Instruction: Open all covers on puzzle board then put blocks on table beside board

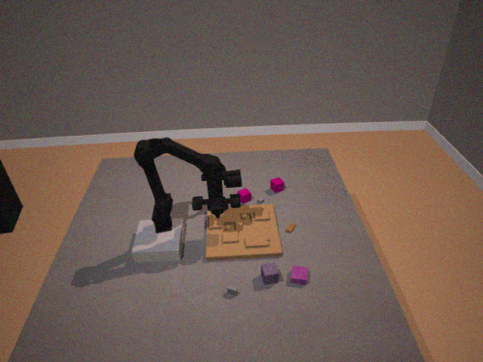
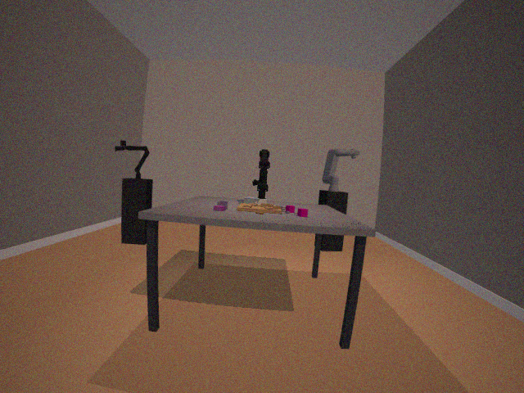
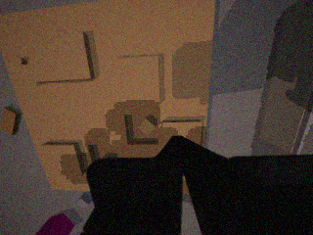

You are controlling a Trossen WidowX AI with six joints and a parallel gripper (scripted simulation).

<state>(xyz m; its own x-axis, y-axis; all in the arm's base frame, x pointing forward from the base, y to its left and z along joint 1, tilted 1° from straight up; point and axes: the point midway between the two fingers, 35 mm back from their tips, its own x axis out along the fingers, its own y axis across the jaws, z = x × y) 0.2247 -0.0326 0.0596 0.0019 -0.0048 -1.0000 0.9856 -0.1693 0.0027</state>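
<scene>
The tan puzzle board lies 80 mm ahead of my gripper tip, 30 mm to the right of it and 60 mm below it. The rest, counted from my gripper tip: small tan piece: 300 mm ahead, 50 mm to the right, 80 mm below; small grey piece: 10 mm behind, 320 mm to the right, 70 mm below; purple block: 140 mm ahead, 280 mm to the right, 60 mm below.
</scene>
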